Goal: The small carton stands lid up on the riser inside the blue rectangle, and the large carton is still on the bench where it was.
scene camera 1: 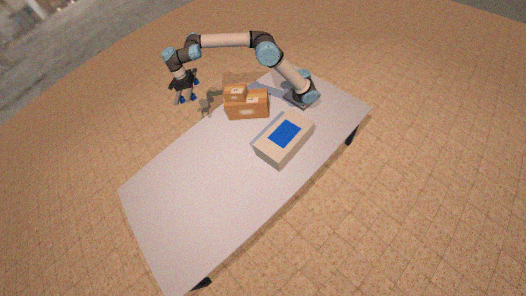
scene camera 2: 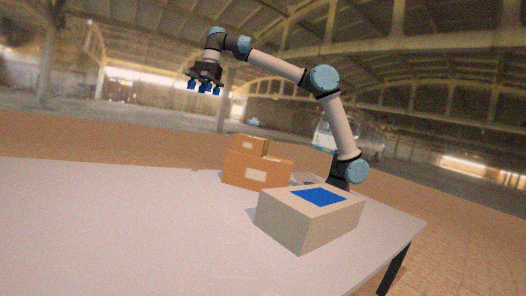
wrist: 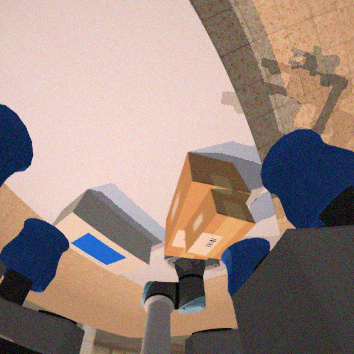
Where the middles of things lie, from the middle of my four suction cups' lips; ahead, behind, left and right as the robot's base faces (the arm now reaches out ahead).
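The small carton (wrist: 220,219) is 27 cm behind my suction cup, 2 cm to the left of it and 21 cm below it. Going by their middles, the small carton is the nearest to my suction cup of the things named here. There is also the large carton (scene camera 2: 242,170), which is 31 cm behind my suction cup, 7 cm to the left of it and 32 cm below it, while the beige riser (scene camera 2: 303,218) is 48 cm to the left of my suction cup, 29 cm behind it and 34 cm below it.
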